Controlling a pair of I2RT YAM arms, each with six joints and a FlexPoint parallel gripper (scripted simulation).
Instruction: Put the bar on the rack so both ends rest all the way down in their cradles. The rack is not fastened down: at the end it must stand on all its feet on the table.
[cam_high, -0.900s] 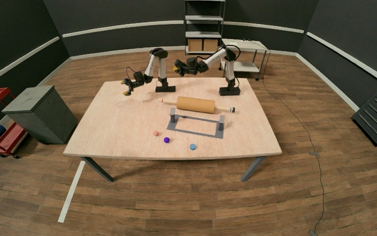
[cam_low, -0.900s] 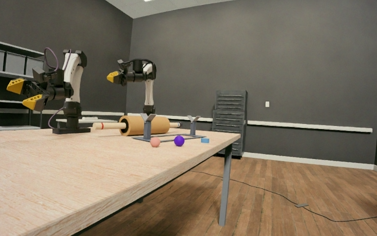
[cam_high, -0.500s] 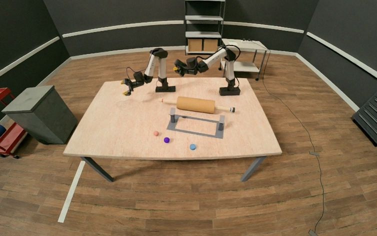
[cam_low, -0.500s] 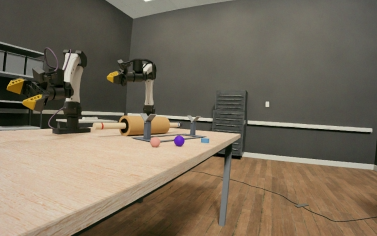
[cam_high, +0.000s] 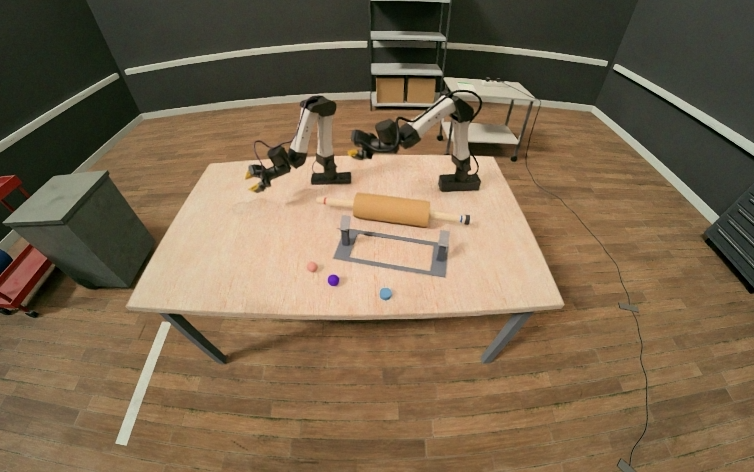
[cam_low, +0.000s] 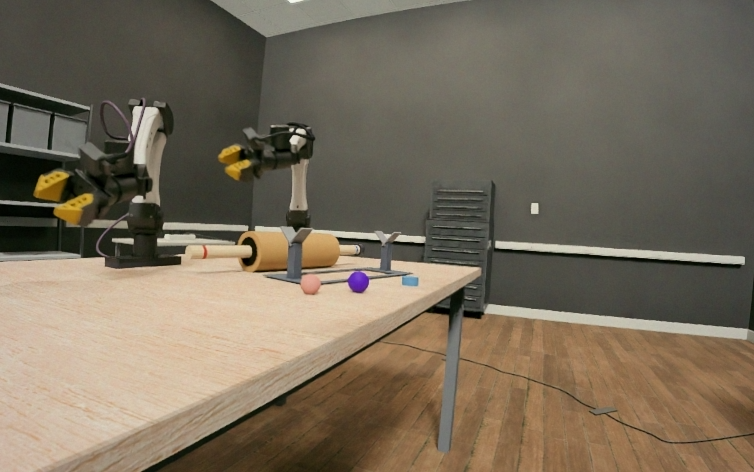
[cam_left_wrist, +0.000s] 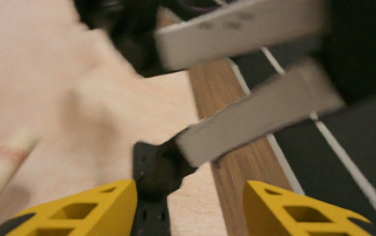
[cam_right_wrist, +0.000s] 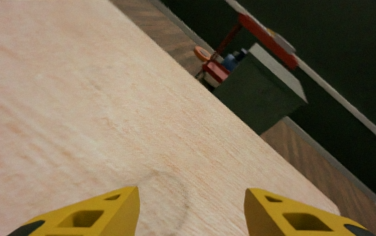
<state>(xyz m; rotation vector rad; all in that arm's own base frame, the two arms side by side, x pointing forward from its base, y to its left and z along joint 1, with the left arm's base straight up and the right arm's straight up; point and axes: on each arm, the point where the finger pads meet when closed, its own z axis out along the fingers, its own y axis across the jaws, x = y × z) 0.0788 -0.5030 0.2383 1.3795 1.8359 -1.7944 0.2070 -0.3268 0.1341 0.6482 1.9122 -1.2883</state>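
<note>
The bar lies 100 mm ahead of my left hand, 180 mm to the left of it and 230 mm below it. Round my left hand: pink ball 400 mm ahead, 110 mm to the right, 260 mm below; then blue disc 480 mm ahead, 170 mm to the left, 270 mm below; then purple ball 450 mm ahead, 20 mm to the right, 260 mm below.
</note>
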